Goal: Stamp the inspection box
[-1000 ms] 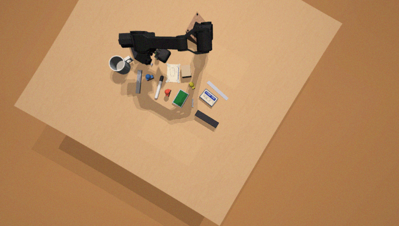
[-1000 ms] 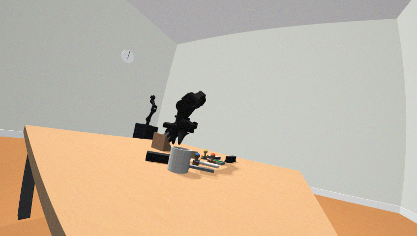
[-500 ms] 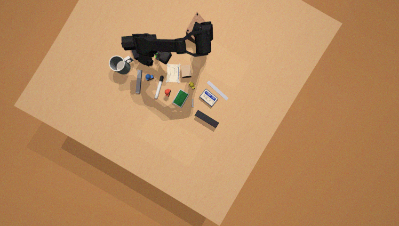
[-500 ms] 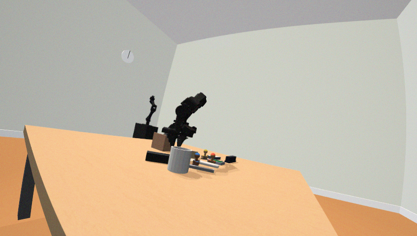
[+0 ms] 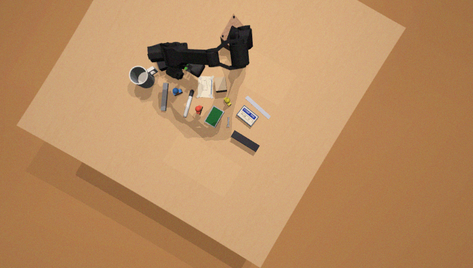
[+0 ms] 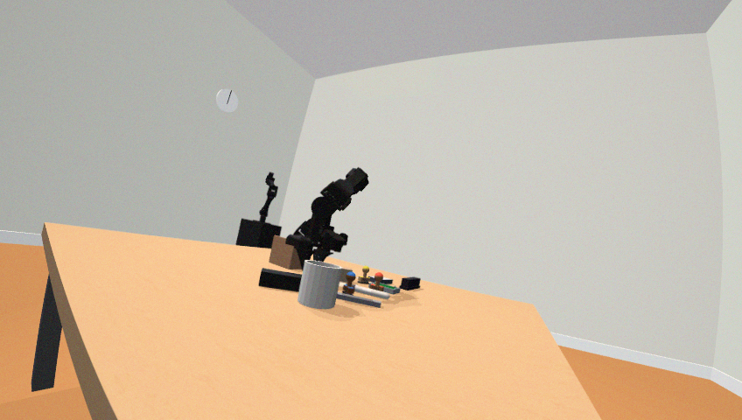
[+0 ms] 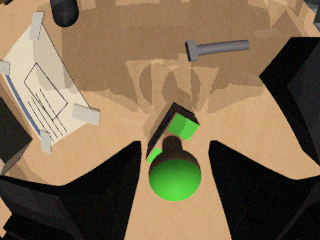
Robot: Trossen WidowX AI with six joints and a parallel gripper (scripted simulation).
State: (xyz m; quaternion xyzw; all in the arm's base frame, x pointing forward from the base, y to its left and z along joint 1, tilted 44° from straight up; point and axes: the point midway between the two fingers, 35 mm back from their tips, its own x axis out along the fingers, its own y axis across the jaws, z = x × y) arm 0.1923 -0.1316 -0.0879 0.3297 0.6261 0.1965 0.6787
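Right now my gripper tip is 10 mm above the green-knobbed stamp. Also, from my gripper tip: blue stamp: 130 mm ahead, 10 mm below; white card: 110 mm to the left, 50 mm ahead, 30 mm below; white marker: 140 mm ahead, 60 mm to the left, 20 mm below.
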